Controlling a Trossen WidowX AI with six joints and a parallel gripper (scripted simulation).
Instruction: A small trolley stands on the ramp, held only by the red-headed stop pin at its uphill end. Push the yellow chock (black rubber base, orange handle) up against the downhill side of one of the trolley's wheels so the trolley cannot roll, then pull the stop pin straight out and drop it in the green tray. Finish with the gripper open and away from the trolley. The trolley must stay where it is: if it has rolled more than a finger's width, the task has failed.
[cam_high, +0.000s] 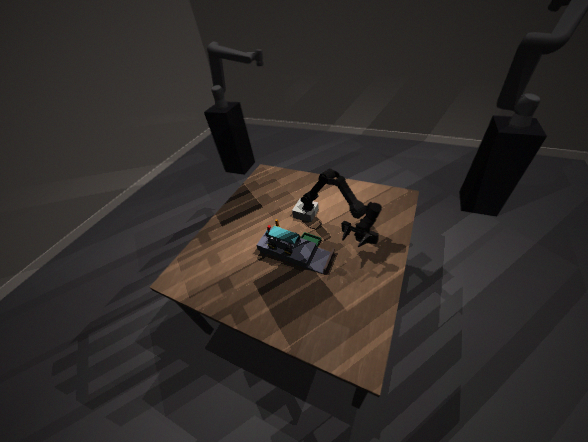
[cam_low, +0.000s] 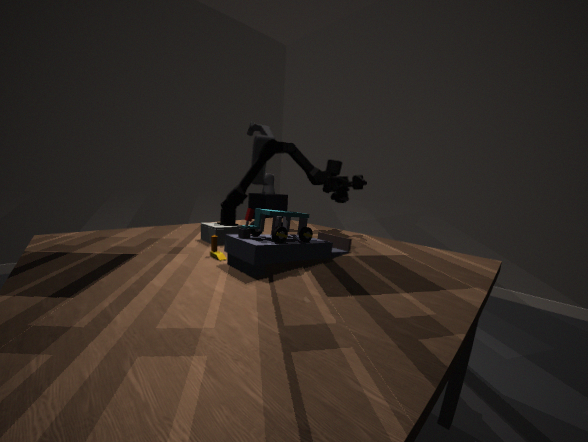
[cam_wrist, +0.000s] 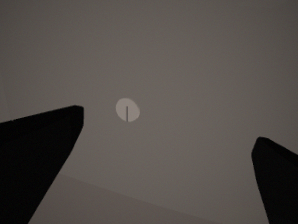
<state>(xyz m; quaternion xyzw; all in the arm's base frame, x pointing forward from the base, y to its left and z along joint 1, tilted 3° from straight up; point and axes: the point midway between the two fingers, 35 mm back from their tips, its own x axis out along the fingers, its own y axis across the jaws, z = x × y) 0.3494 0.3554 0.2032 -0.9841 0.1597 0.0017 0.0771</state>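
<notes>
My gripper tip is 7 cm past the red-headed stop pin, 49 cm to the left of it and 13 cm above it. From my gripper tip the other things lie so: teal trolley: 4 cm behind, 38 cm to the right, 15 cm below; low lip: 3 cm behind, 11 cm to the right, 22 cm below; grey ramp: 4 cm behind, 37 cm to the right, 21 cm below.
</notes>
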